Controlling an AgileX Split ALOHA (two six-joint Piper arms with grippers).
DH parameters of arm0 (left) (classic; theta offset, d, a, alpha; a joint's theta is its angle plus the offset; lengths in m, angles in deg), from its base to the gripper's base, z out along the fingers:
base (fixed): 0 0 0 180
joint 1: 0 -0.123 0 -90
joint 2: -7.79 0 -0.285 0
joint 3: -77.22 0 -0.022 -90
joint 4: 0 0.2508 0 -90
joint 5: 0 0 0.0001 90
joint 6: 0 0.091 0 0
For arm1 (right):
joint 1: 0 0.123 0 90
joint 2: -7.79 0 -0.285 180
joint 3: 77.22 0 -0.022 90
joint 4: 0 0.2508 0 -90
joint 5: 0 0 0.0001 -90
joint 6: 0 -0.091 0 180
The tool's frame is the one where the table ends.
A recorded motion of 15 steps. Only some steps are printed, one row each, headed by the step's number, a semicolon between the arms.
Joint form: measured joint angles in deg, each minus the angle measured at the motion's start. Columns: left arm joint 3, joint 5, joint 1, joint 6, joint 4, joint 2; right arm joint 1, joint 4, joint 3, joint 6, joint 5, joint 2.
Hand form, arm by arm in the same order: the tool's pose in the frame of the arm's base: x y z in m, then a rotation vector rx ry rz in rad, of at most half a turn. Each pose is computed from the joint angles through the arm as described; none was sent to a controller.
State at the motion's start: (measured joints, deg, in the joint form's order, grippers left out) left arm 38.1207 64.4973 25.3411 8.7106 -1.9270 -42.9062; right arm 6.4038 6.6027 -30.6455 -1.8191 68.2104 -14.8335
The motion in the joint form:
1: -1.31 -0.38 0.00 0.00 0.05 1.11; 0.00 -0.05 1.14 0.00 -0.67 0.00
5: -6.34 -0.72 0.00 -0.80 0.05 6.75; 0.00 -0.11 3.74 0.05 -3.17 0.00
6: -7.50 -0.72 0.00 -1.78 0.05 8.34; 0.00 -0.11 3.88 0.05 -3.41 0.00
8: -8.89 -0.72 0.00 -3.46 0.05 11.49; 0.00 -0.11 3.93 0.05 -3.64 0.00
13: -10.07 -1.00 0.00 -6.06 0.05 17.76; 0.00 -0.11 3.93 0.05 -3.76 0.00
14: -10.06 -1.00 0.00 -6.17 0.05 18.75; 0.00 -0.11 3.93 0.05 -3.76 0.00
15: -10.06 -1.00 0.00 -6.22 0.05 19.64; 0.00 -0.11 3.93 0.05 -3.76 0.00
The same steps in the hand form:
1: 0.0944 -0.0477 0.2801 0.7797 2.5809 -0.1333; 0.0252 0.0125 0.2707 -0.0927 2.4072 0.2139
5: 0.0769 -0.0394 0.2643 0.7572 2.5709 -0.1404; 0.0297 0.0127 0.2601 -0.0874 2.4091 0.2117
6: 0.0724 -0.0372 0.2607 0.7335 2.5706 -0.1471; 0.0300 0.0127 0.2596 -0.0868 2.4074 0.2118
8: 0.0645 -0.0335 0.2578 0.6887 2.5525 -0.1625; 0.0303 0.0128 0.2596 -0.0864 2.4043 0.2119
13: 0.0508 -0.0270 0.2591 0.6104 2.4783 -0.1978; 0.0305 0.0128 0.2597 -0.0861 2.4022 0.2119
14: 0.0487 -0.0260 0.2601 0.6043 2.4620 -0.2021; 0.0305 0.0128 0.2597 -0.0861 2.4022 0.2119
15: 0.0468 -0.0251 0.2610 0.5998 2.4472 -0.2057; 0.0305 0.0128 0.2597 -0.0861 2.4022 0.2119

